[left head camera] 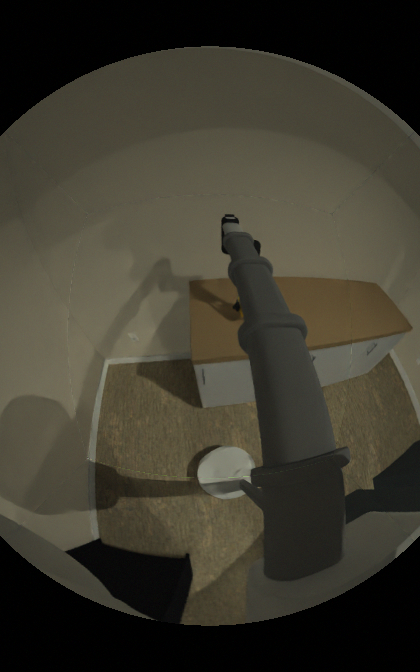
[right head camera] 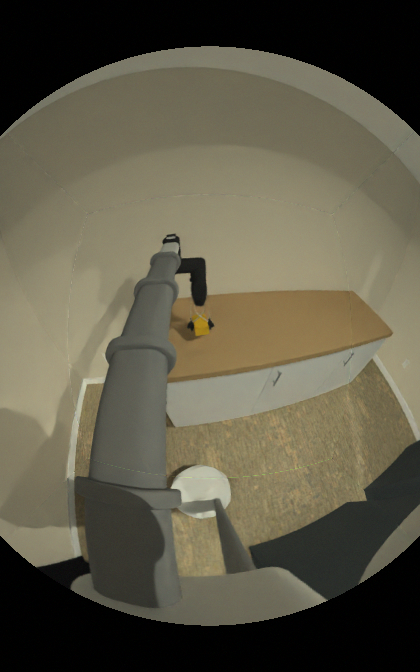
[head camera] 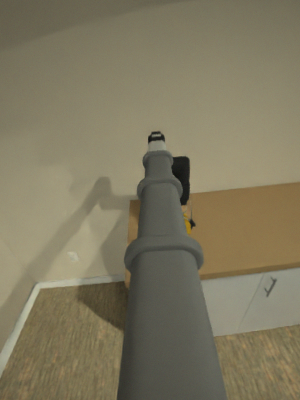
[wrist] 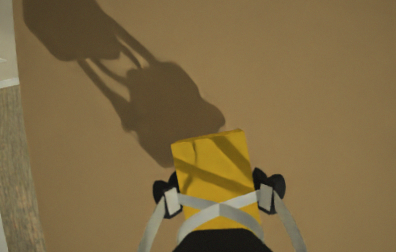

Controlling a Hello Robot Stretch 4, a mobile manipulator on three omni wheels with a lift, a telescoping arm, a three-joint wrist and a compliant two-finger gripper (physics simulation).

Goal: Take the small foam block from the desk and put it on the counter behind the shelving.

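Places are measured from the robot's base along level axes (x back, y right, z up), in millimetres.
Pixels of known places: gripper, fingertip midpoint: [wrist: 218, 184].
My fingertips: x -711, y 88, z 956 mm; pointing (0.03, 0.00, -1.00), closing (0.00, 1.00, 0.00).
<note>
Behind a point stands the place of what it marks.
A yellow foam block [right head camera: 201, 325] [wrist: 213, 167] @(y 85, x -737, z 1003 mm) is held between the two black fingertips of my gripper [right head camera: 201, 325] [wrist: 218, 184] @(y 88, x -711, z 956 mm). The gripper is shut on it. Block and gripper are over the left part of the brown counter [head camera: 245, 230] @(y 409, x -749, z 883 mm) [left head camera: 325, 310] [right head camera: 280, 320] [wrist: 320, 75] @(y 227, x -823, z 882 mm). In the wrist view their shadow falls on the counter top, up and to the left of the block, so the block looks raised above it; the exact height is hard to tell. In the head view and the left head view my arm hides most of the block. The desk and the shelving do not show.
The counter has white cabinet doors with handles and stands against the wall [head camera: 225, 100] @(y 375, x -1153, z 1426 mm). Its left edge is near the gripper. A round white object [left head camera: 226, 472] [right head camera: 201, 491] is on the floor near my base. Dark shapes [left head camera: 145, 580] [right head camera: 320, 545] stand at the lower edges of the side head views.
</note>
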